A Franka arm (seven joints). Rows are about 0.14 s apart.
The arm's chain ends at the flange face. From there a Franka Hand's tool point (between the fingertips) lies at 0.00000 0.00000 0.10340 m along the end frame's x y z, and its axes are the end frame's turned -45 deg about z.
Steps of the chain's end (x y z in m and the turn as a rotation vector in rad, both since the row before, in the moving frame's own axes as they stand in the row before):
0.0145 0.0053 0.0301 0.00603 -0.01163 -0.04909
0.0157 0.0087 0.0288 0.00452 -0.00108 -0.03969
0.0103 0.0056 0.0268 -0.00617 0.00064 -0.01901
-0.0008 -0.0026 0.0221 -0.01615 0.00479 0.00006
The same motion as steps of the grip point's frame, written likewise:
0.0061 0.0127 0.0301 0.01249 -0.00396 -0.04909
0.0052 0.0168 0.0288 0.00396 0.00243 -0.03969
0.0029 0.0117 0.0268 -0.00482 -0.00391 -0.01901
0.0004 -0.0009 0.0221 -0.01481 -0.00803 0.00006

